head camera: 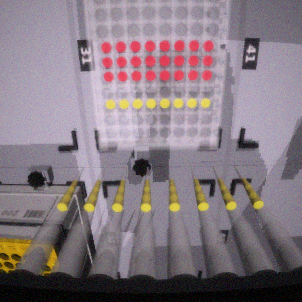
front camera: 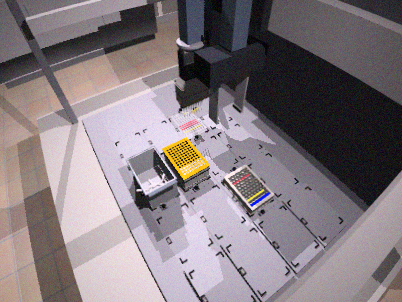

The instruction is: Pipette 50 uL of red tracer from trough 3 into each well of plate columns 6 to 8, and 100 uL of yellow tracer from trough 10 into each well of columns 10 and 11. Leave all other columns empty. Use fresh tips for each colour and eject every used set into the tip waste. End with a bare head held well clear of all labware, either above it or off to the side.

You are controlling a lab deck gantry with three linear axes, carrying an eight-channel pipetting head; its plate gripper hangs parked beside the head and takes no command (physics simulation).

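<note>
The pipetting head (front camera: 192,93) carries eight tips (front camera: 192,109) (head camera: 174,195) with yellow liquid in them. The tips hang above the deck by the plate, clear of it. In the head view the plate (head camera: 160,145) shows three full red rows, columns 6 to 8, and one yellow row, column 10; columns 9, 11 and 12 look colourless. The plate (front camera: 204,131) stands at the back in the front view. The trough rack (front camera: 227,184) has a red trough (front camera: 241,180), a yellow trough (front camera: 256,196) and a blue one. The parked plate gripper (front camera: 226,115) hangs open and empty beside the head.
The grey tip waste bin (front camera: 172,181) stands at the left and holds some used tips. The yellow tip rack (front camera: 186,177) (head camera: 37,245) stands between bin and trough rack, with dark holes farther back and paler positions at its near end. A dark wall rises at the right.
</note>
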